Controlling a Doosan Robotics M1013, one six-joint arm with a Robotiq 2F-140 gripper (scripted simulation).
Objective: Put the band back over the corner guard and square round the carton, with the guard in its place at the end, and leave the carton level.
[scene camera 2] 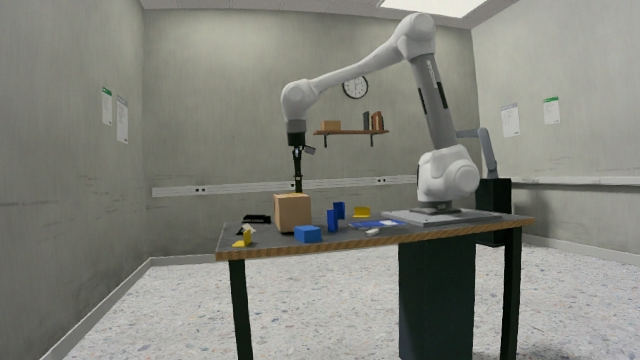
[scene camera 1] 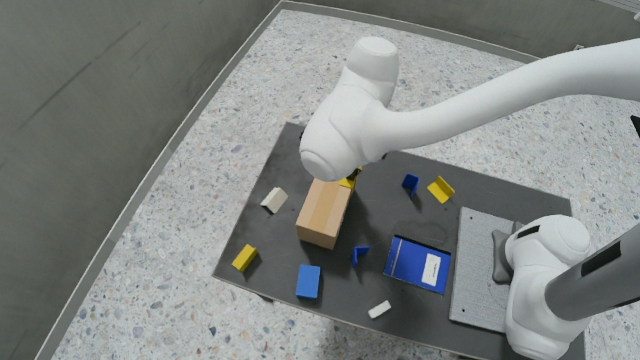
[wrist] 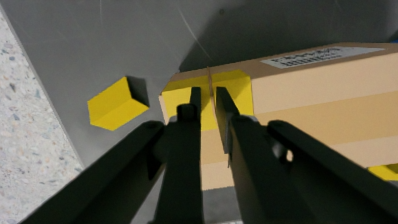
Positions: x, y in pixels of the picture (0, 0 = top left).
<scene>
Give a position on a brown carton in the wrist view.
334, 92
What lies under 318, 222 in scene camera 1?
A brown carton.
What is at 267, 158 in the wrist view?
The gripper.
</scene>
